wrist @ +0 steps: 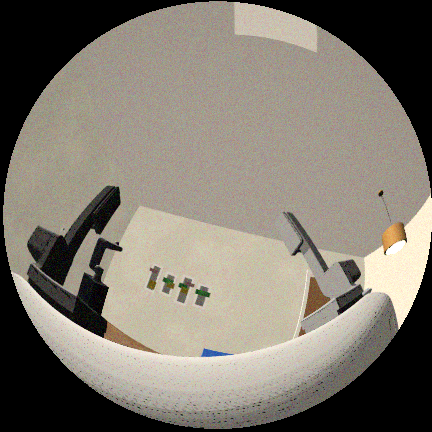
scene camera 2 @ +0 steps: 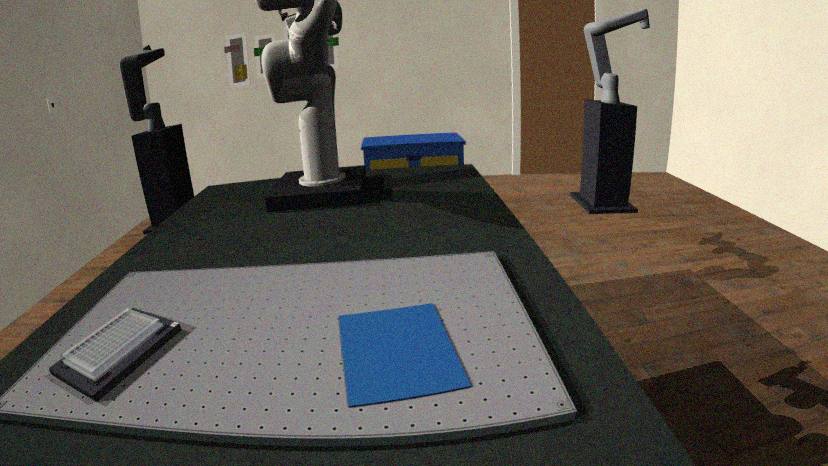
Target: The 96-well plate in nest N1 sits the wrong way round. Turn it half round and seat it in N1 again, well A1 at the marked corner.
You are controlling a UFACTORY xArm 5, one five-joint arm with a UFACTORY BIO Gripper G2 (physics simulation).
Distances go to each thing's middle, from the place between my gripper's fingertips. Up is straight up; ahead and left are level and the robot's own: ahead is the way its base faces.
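My hand is 60 cm above the white 96-well plate (scene camera 2: pixel 101 351), 107 cm short of it and 4 cm to the left of it. Relative to my hand, the flat blue sheet (scene camera 2: pixel 396 354) is far below, far ahead and far to the left.
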